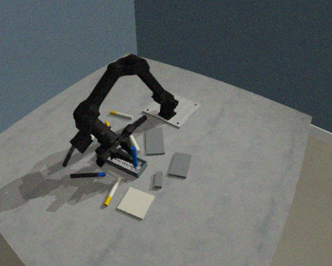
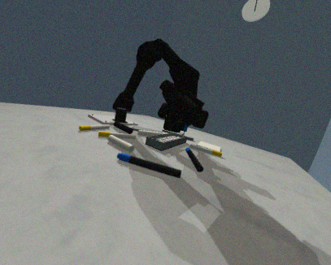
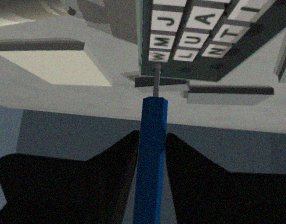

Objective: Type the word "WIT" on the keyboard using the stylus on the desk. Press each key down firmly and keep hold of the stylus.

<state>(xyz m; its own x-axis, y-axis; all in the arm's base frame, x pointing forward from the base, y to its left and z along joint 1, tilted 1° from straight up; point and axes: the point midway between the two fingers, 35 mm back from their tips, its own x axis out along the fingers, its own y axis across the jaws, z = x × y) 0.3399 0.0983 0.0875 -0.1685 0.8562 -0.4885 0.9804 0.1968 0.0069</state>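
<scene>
Now: the small grey block 80 mm to the left of my gripper tip, 70 mm below it and 30 mm behind it. The rest, counted from my gripper tip: white pad: 90 mm ahead, 80 mm to the left, 70 mm below; thin grey tip: 50 mm below; blue stylus: 10 mm below.
</scene>
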